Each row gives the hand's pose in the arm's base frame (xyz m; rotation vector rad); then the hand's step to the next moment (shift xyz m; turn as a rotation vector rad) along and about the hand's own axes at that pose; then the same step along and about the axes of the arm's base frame.
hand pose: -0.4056 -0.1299 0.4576 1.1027 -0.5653 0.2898
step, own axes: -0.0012 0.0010 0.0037 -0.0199 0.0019 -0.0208
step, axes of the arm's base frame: -0.0025 -0.0028 0.0013 -0.0114 0.0206 -0.0167
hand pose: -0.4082 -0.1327 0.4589 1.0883 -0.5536 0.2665
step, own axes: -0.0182 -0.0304 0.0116 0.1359 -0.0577 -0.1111
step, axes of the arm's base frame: -0.0044 -0.0229 -0.0291 0.1729 0.0646 -0.0081
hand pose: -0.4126 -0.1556 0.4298 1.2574 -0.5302 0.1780
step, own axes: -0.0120 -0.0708 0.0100 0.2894 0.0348 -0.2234
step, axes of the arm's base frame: 0.0159 -0.0297 -0.0642 0.2997 0.1747 0.1206
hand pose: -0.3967 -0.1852 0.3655 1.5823 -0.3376 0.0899
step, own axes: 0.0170 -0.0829 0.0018 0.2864 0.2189 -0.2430
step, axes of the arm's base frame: 0.0382 -0.0041 -0.0754 0.2503 0.1938 0.2980
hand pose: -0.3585 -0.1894 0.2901 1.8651 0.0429 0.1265
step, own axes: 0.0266 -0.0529 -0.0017 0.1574 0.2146 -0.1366
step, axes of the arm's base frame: 0.0281 0.0197 -0.0483 0.1339 0.0817 0.2547
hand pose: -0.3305 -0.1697 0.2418 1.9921 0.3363 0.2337
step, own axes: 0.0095 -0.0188 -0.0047 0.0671 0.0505 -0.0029
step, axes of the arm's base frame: 0.0050 0.0148 -0.0148 0.0689 0.0045 0.0479
